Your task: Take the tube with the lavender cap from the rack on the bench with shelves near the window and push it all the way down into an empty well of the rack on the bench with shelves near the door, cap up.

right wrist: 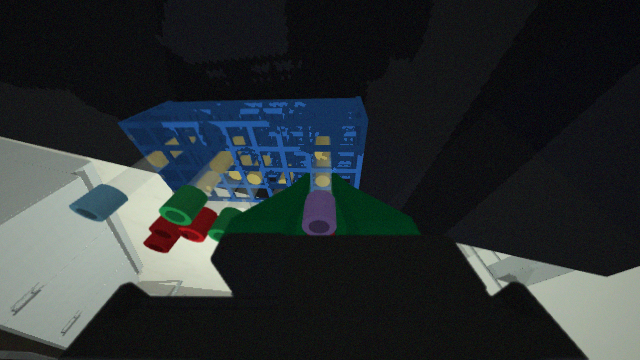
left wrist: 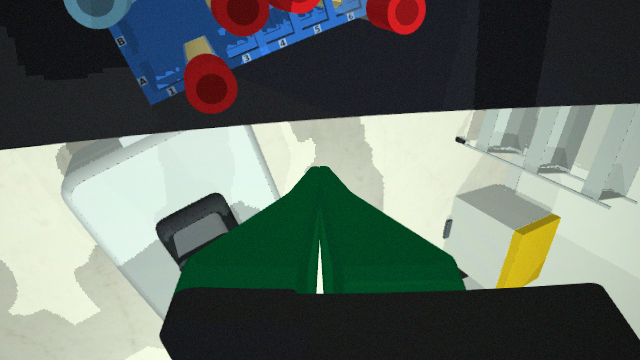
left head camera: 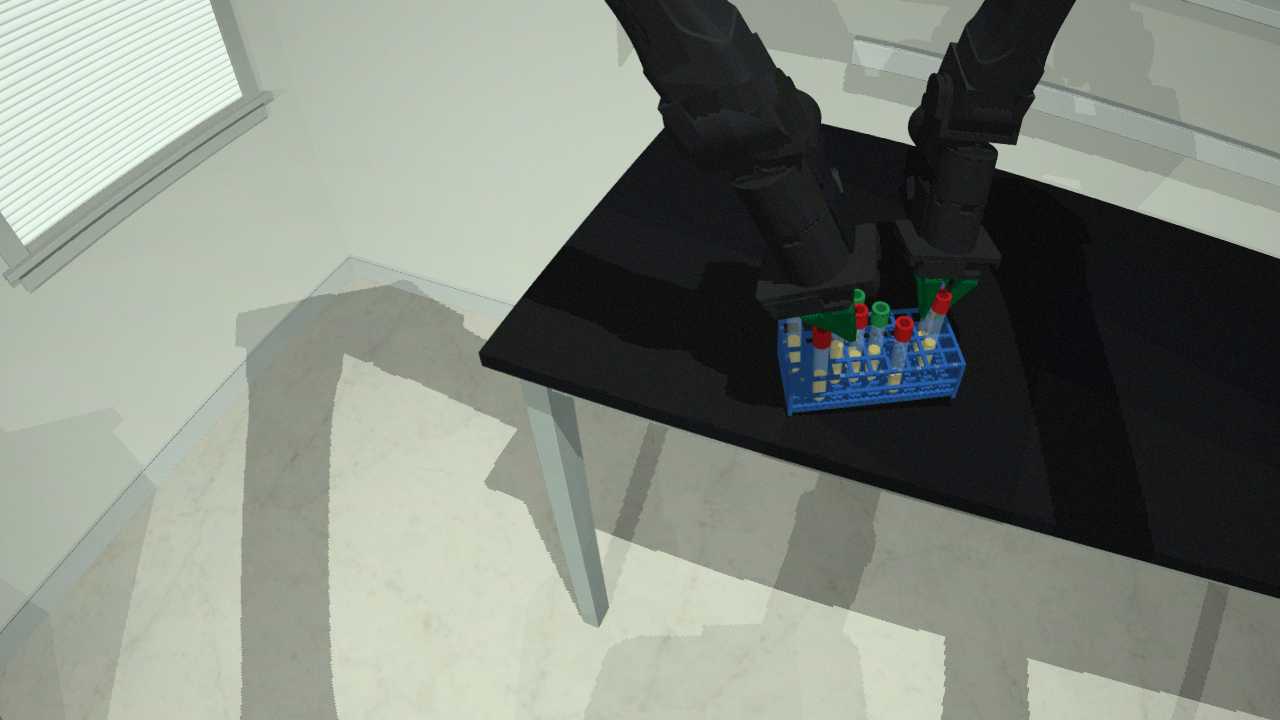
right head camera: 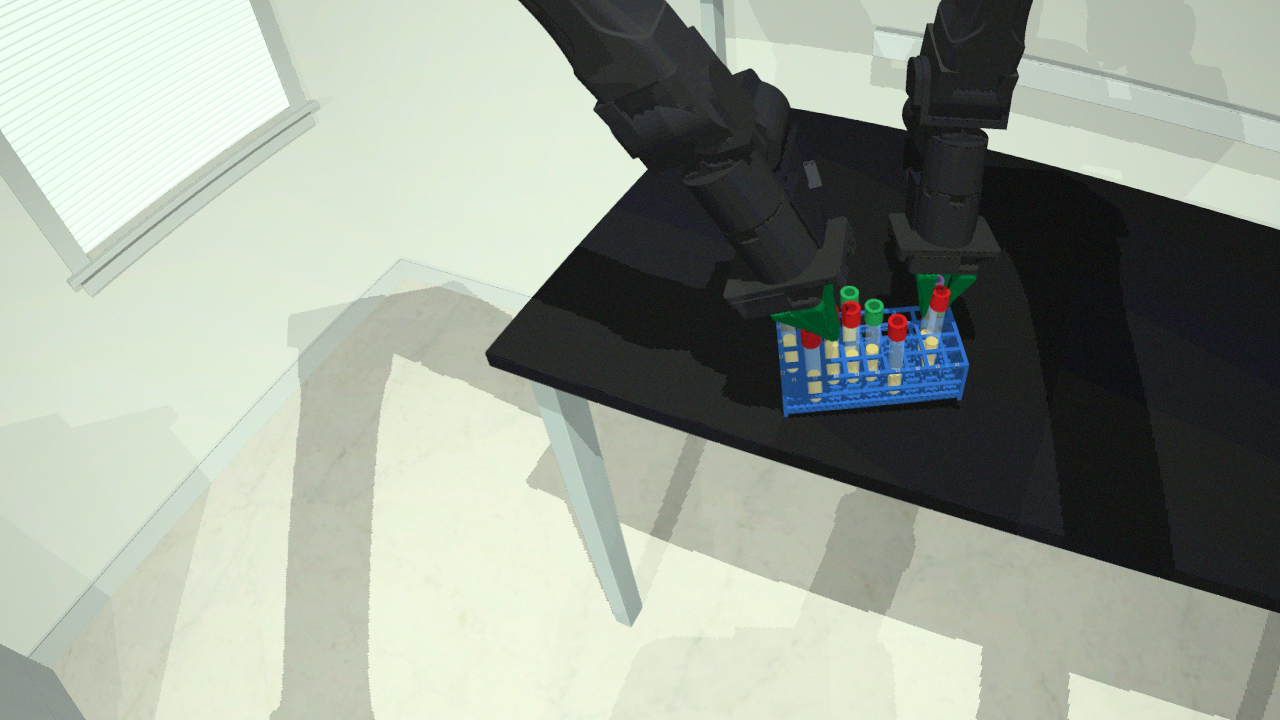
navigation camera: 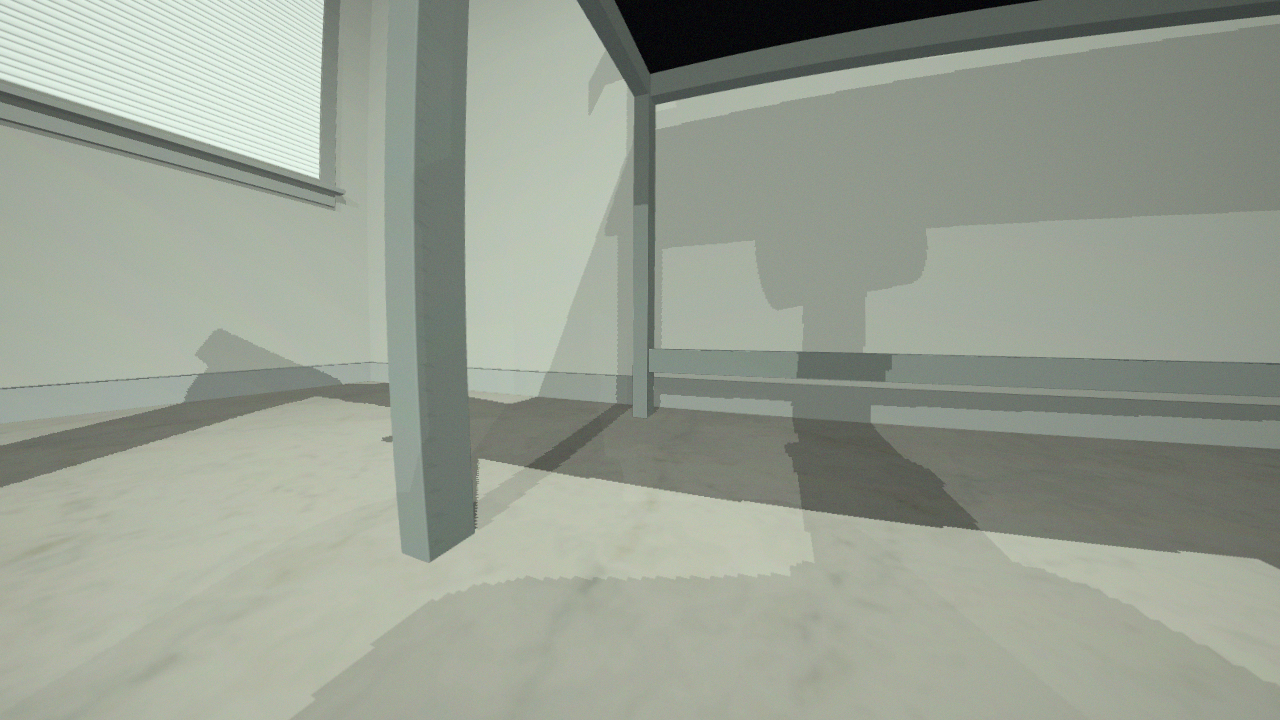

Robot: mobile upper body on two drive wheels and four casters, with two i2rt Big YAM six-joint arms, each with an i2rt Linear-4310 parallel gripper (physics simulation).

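Frame: origin at the left arm's base, x ahead, y left, z up, level; centimetres.
Seen in the pictures: left gripper, fingertip midpoint: (left wrist: 319,181) (left head camera: 853,336) (right head camera: 836,335); right gripper, fingertip midpoint: (right wrist: 320,179) (left head camera: 928,315) (right head camera: 930,313).
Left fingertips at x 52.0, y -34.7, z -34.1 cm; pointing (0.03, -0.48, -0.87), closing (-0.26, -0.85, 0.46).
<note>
Offsets run from my left fingertips to a thing's top centre. "spot": to the spot under its first point. Level surfaces: height alone.
The lavender-capped tube {dx +9.0, dy -11.8, dz -0.8 cm} (right wrist: 319,212) is cap up between the closed green fingers of my right gripper (left head camera: 927,311) (right head camera: 927,308) (right wrist: 320,179), at the right part of the blue rack {dx +7.7, dy -5.7, dz -7.2 cm} (left head camera: 872,404) (right head camera: 872,406) (right wrist: 325,111). Its clear lower part points down at the wells; how deep it sits I cannot tell. My left gripper (left head camera: 852,337) (right head camera: 834,337) (left wrist: 319,181) is shut and empty over the rack's left part, among the tube caps. In the head views it hides the light-blue cap {dx +8.4, dy +3.4, dz -2.9 cm} (left wrist: 100,10) (right wrist: 99,202).
Several red-capped and green-capped tubes stand in the rack, one red cap {spot: dx +3.3, dy -6.5, dz -2.1 cm} (left head camera: 904,328) (right head camera: 896,326) near its front. The rack stands on a black bench {dz -15.5 cm} (left head camera: 626,340) (right head camera: 626,340). A bench leg (left head camera: 572,510) (navigation camera: 429,268) and a window blind {spot: dx +88.2, dy +157.4, dz -3.7 cm} (left head camera: 107,107) (navigation camera: 161,80) show at left.
</note>
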